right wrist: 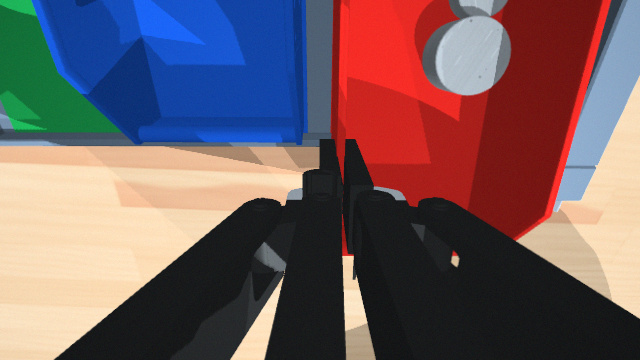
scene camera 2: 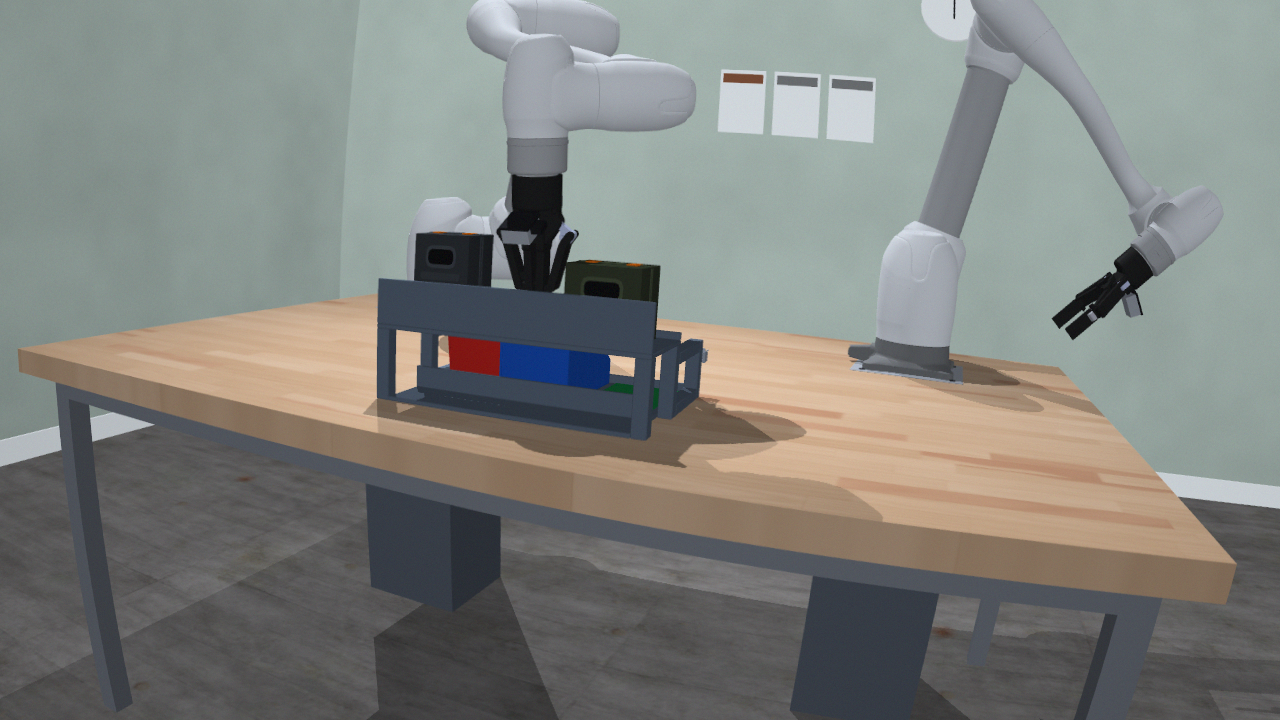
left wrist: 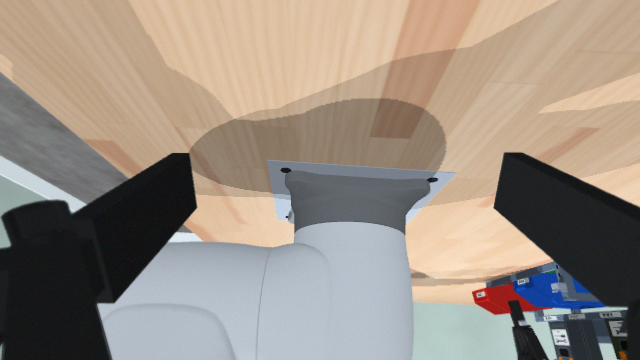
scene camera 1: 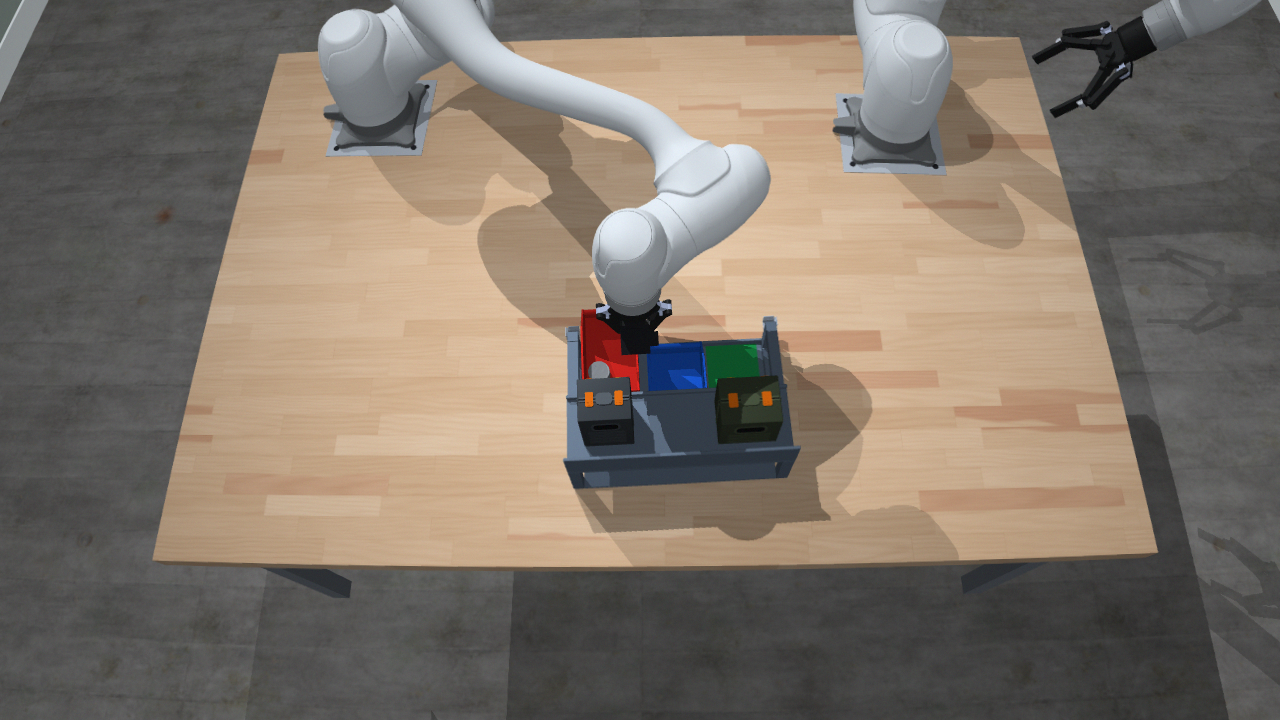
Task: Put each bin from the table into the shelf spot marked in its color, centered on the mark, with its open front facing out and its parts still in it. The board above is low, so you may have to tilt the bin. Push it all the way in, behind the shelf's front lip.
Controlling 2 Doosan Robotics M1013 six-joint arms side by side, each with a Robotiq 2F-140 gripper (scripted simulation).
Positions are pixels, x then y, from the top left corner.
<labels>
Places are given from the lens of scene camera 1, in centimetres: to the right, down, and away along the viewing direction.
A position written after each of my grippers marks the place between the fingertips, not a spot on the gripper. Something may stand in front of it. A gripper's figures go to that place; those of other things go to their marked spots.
my left gripper [scene camera 1: 1043, 86]: 86, -58, 166
my right gripper [scene camera 1: 636, 338]: -1, -4, 149
red bin [scene camera 1: 599, 342]: -8, -3, 153
blue bin [scene camera 1: 675, 366]: 7, 1, 153
</labels>
